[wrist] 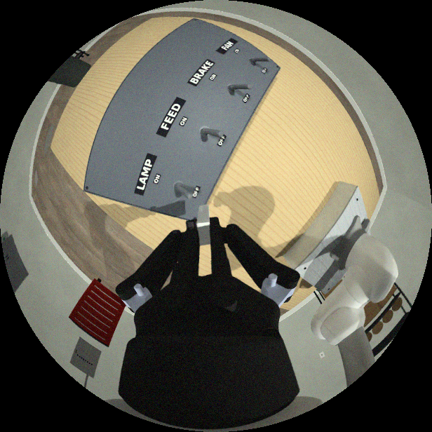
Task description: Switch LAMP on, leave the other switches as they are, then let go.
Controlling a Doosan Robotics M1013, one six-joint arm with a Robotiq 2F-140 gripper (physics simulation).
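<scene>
The blue-grey switch panel (130,115) lies across the upper left in the wrist view. The LAMP switch (184,189) is the panel's nearest lever, close to its OFF mark and apart from its ON mark. The FEED switch (211,134), BRAKE switch (239,90) and FAN switch (259,63) run in a row toward the far end, with a similar tilt; the FAN marks are too small to read surely. My gripper (204,213) is shut with nothing between its fingers. Its tips show just below the LAMP switch, by the panel's near edge, and appear apart from the lever.
The panel lies on a light wooden table top (310,125). A pale block with a metal plate (320,260) and the white robot arm (372,265) stand at the right. A red slatted object (97,312) is at the lower left. A dark object (70,71) is at the upper left.
</scene>
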